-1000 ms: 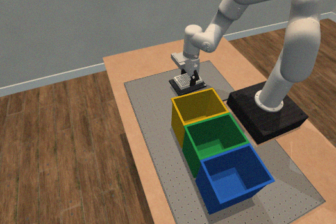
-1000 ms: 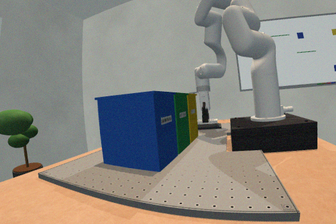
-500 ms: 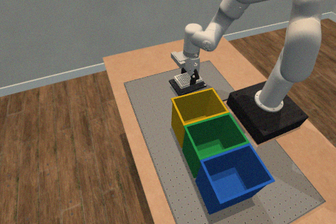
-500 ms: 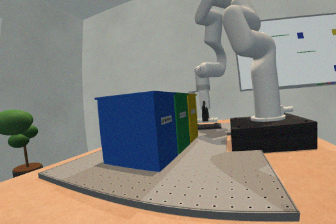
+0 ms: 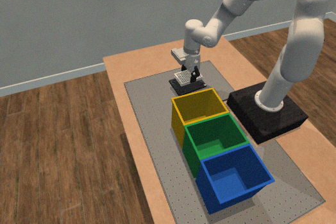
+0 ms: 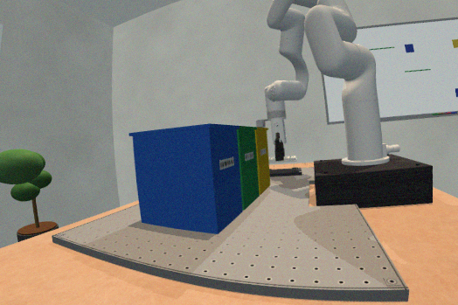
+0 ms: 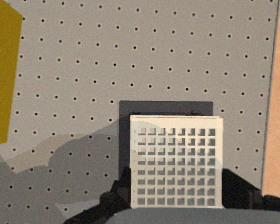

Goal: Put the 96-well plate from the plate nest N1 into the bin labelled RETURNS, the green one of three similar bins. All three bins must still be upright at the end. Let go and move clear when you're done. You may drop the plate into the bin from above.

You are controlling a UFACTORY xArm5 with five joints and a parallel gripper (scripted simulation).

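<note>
Right now my hand is 6 cm above the nest frame. From my hand the other things lie so: yellow bin (25 cm to the left, 14 cm ahead, 2 cm above); green bin (37 cm to the left, 17 cm ahead, 2 cm above); white 96-well plate (1 cm below).
</note>
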